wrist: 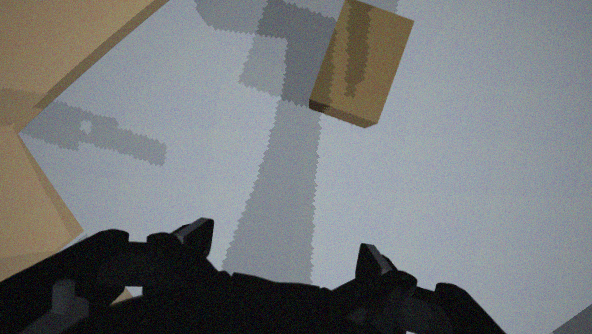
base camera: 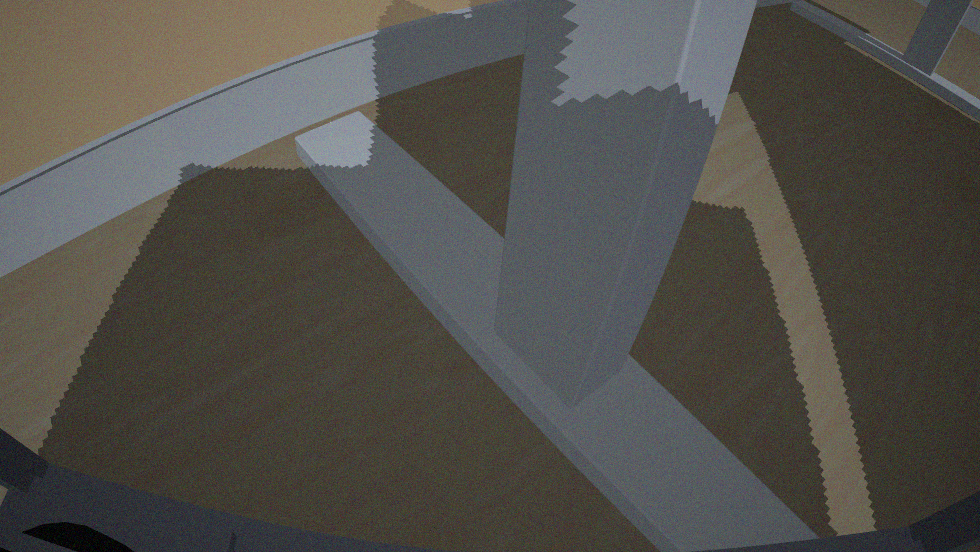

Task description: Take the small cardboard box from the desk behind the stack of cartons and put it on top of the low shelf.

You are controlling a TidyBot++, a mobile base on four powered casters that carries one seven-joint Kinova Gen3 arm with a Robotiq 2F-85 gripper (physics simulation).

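Places are measured from the arm's base along level axes (x ahead, y left, z up), in millimetres.
Pixels of known places: gripper, fingertip midpoint: [wrist: 284,247].
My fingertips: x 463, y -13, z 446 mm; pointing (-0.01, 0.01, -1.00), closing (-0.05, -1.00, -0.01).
Ahead of a thing's pixels: the offset from my fingertips to its top centre. "spot": to the spot under its first point. Level surfaces: height alone.
In the wrist view a small brown cardboard box @(73 mm down, 136 mm ahead, 44 mm right) [wrist: 365,62] lies on the light grey desk top @(123 mm down) [wrist: 475,175], at the upper right of the picture. My gripper [wrist: 284,247] is open with its fingers wide apart and nothing between them. It hangs above the desk, and the box is beyond the fingertips, up and to the right in the picture. Large tan cartons [wrist: 35,190] fill the left side of the wrist view. The low shelf does not show in either view that I can recognise. The gripper does not show in the base camera view.
In the base camera view a thick grey desk leg @(spot: 685 mm down, 172 mm back, 22 mm right) [base camera: 582,240] stands on a long grey foot bar [base camera: 438,260] on the brown wooden floor @(843 mm down) [base camera: 308,377], close in front of the base. A pale baseboard [base camera: 205,116] runs along the tan wall [base camera: 137,61]. Another grey post [base camera: 936,34] stands at the upper right.
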